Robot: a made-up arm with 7 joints. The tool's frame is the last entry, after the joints.
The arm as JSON. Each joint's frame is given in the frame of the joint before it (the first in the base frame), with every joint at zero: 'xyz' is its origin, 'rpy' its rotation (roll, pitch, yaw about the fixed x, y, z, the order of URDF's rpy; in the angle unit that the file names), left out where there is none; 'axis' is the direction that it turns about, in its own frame. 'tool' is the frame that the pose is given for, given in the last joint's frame.
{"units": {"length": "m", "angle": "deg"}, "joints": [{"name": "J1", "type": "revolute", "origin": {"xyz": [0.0, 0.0, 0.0], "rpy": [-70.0, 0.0, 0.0]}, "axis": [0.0, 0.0, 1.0]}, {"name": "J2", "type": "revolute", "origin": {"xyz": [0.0, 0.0, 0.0], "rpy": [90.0, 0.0, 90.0]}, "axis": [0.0, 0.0, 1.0]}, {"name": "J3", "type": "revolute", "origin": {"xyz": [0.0, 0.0, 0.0], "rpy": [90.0, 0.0, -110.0]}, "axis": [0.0, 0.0, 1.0]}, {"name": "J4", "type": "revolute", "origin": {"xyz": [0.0, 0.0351, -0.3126], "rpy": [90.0, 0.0, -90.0]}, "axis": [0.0, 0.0, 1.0]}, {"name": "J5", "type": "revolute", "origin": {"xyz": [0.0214, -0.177, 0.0], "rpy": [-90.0, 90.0, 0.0]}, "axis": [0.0, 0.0, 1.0]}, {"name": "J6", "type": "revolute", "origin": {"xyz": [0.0, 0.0, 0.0], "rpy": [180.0, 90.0, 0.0]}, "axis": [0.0, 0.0, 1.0]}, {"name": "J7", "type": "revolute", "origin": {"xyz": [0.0, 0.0, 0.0], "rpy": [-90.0, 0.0, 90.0]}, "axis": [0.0, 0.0, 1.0]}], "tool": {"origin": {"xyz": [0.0, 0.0, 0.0], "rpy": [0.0, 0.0, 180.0]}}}
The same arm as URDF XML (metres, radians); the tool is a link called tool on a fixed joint. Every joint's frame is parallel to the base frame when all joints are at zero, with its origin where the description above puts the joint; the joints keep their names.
<robot name="arm">
<joint name="tool_joint" type="fixed"><parent link="link7"/><child link="tool"/><origin xyz="0 0 0" rpy="0 0 0"/></joint>
<joint name="J7" type="continuous"><parent link="link6"/><child link="link7"/><origin xyz="0 0 0" rpy="0 0 0"/><axis xyz="0 0 1"/></joint>
<joint name="J6" type="continuous"><parent link="link5"/><child link="link6"/><origin xyz="0 0 0" rpy="0 0 0"/><axis xyz="0 1 0"/></joint>
<joint name="J5" type="continuous"><parent link="link4"/><child link="link5"/><origin xyz="-0.0214 0 -0.177" rpy="0 0 0"/><axis xyz="0 0 1"/></joint>
<joint name="J4" type="continuous"><parent link="link3"/><child link="link4"/><origin xyz="0.0351 0 -0.3126" rpy="0 0 0"/><axis xyz="0 1 0"/></joint>
<joint name="J3" type="continuous"><parent link="link2"/><child link="link3"/><origin xyz="0 0 0" rpy="0 0 0"/><axis xyz="0 0 1"/></joint>
<joint name="J2" type="continuous"><parent link="link1"/><child link="link2"/><origin xyz="0 0 0" rpy="0 0 0"/><axis xyz="1 0 0"/></joint>
<joint name="J1" type="continuous"><parent link="base_link"/><child link="link1"/><origin xyz="0 0 0" rpy="0 0 0"/><axis xyz="0 0.9397 0.342"/></joint>
<link name="base_link"/>
<link name="link1"/>
<link name="link2"/>
<link name="link3"/>
<link name="link4"/>
<link name="link5"/>
<link name="link6"/>
<link name="link7"/>
<link name="tool"/>
</robot>

